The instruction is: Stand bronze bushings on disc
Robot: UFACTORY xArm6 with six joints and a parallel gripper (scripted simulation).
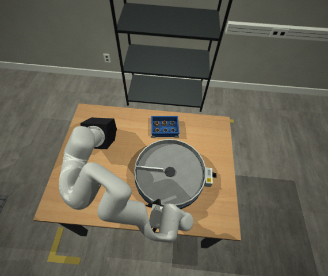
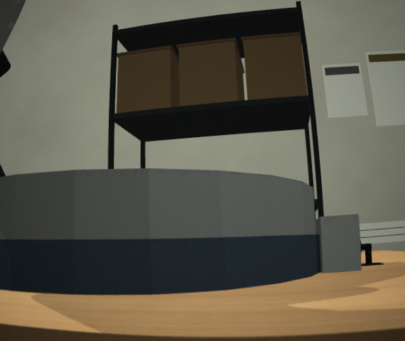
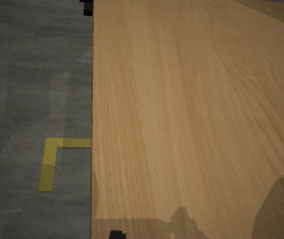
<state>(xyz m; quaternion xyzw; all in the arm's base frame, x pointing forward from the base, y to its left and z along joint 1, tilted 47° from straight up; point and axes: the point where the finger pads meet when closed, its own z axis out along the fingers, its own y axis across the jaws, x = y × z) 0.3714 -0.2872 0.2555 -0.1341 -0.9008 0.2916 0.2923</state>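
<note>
Right now my hand is 63 cm to the right of the blue crate, 10 cm above it and 2 cm short of it. From my hand the other things lie so: turntable (28 cm to the left, 11 cm ahead, 8 cm below); grey turntable disc (28 cm to the left, 10 cm ahead, 7 cm below).
</note>
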